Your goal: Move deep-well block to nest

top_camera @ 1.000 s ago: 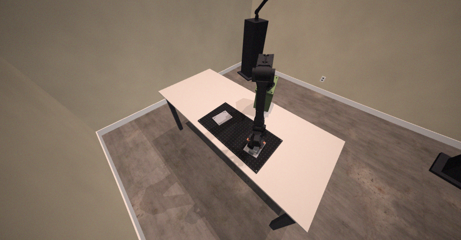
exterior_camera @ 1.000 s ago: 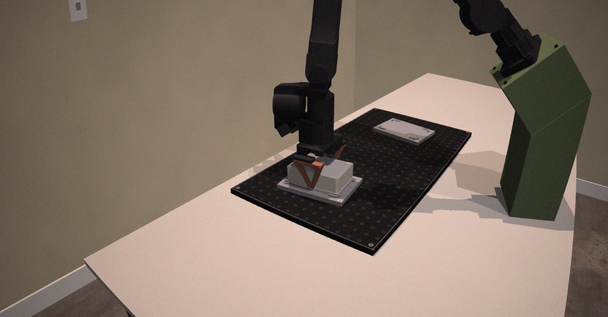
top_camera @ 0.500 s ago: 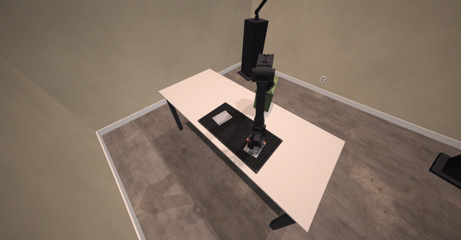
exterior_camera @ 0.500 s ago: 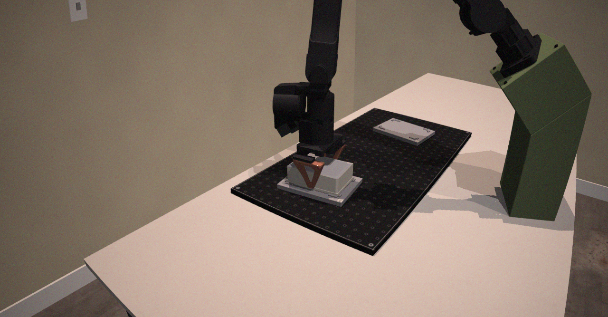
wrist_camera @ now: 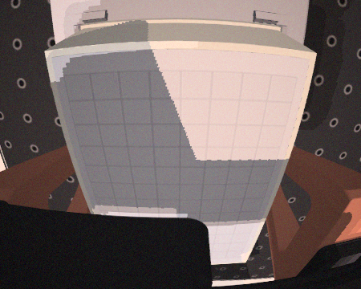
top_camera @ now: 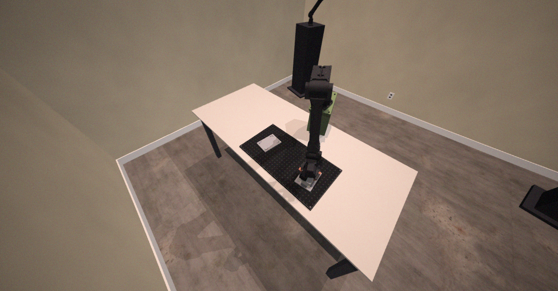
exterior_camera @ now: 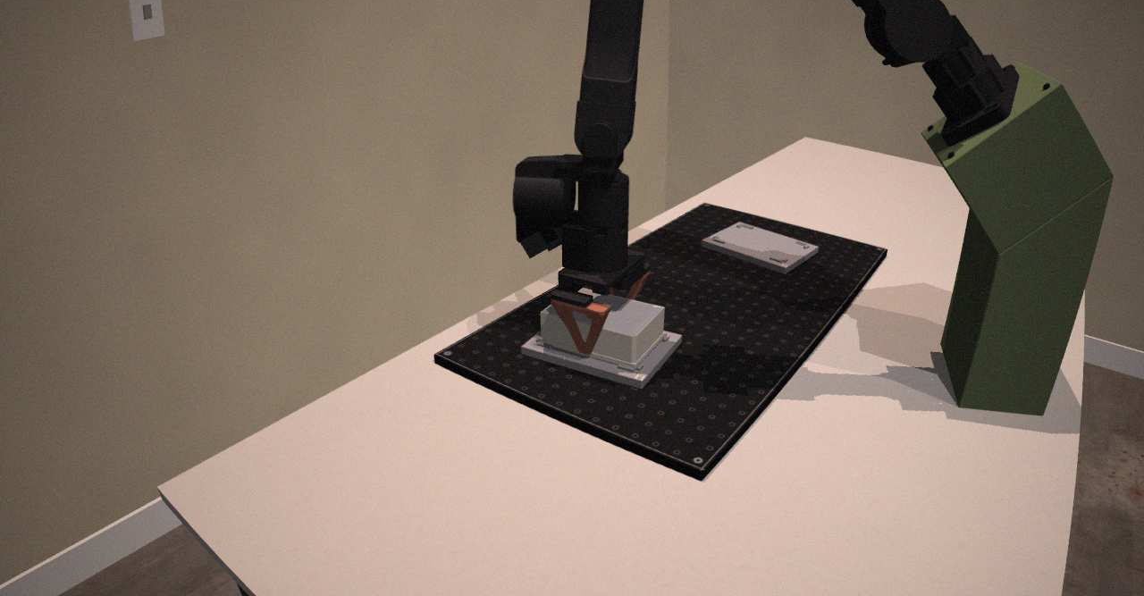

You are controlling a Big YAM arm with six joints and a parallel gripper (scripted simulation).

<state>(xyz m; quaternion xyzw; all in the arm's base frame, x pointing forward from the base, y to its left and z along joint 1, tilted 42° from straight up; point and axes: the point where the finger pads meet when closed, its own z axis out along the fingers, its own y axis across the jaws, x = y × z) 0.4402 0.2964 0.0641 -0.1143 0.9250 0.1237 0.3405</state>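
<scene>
The 96-well deep-well block lies 10 mm above my hand. Round my hand: plate nest N2 (20 mm below); plate nest N1 (410 mm to the right, 70 mm ahead, 20 mm below).
</scene>
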